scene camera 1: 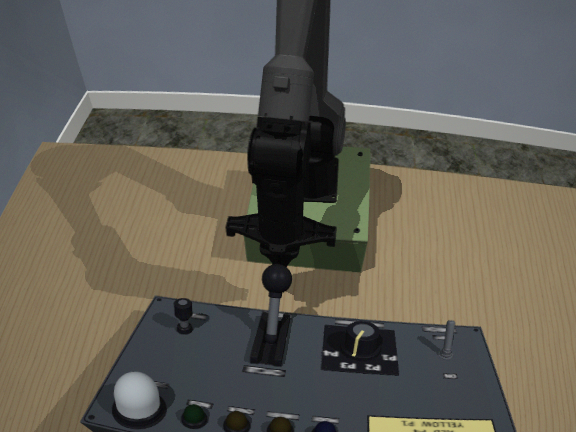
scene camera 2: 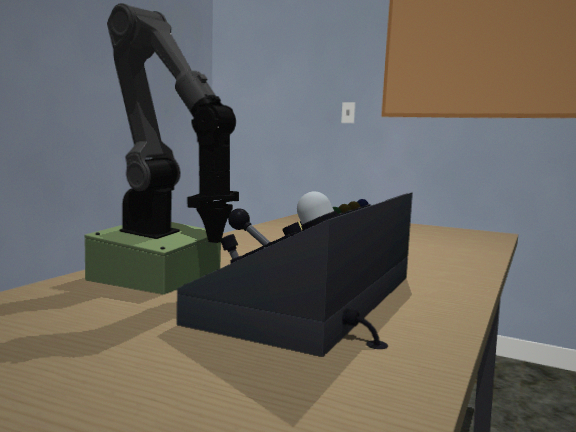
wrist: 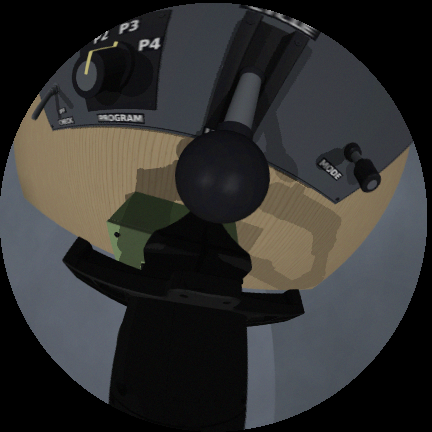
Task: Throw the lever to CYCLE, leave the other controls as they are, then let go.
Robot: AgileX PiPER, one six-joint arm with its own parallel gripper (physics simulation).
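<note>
The lever's black ball [scene camera 1: 276,278] [scene camera 2: 239,219] [wrist: 222,176] tops a grey rod [scene camera 1: 273,316] [scene camera 2: 257,234] [wrist: 244,100]. The rod leans toward the arm's base, at the end of its slot away from the CYCLE label [scene camera 1: 264,371], which is partly cut off in the wrist view. My gripper [scene camera 1: 281,261] [scene camera 2: 215,239] is shut, its fingers together and pointing down, with nothing between them. It stands on the base side of the ball, with its tips lower than the ball. The ball hides the fingertips in the wrist view. Whether the fingers touch the ball is unclear.
The sloped panel [scene camera 1: 310,395] [scene camera 2: 250,295] also bears a PROGRAM knob [scene camera 1: 363,340] [wrist: 102,75], a toggle switch [scene camera 1: 448,340] [wrist: 45,102], a MODE switch [scene camera 1: 183,312] [scene camera 2: 230,244] [wrist: 366,172], a white dome [scene camera 1: 136,395] [scene camera 2: 314,207] and several coloured lights. The arm stands on a green block [scene camera 1: 355,200] [scene camera 2: 125,265] [wrist: 135,240].
</note>
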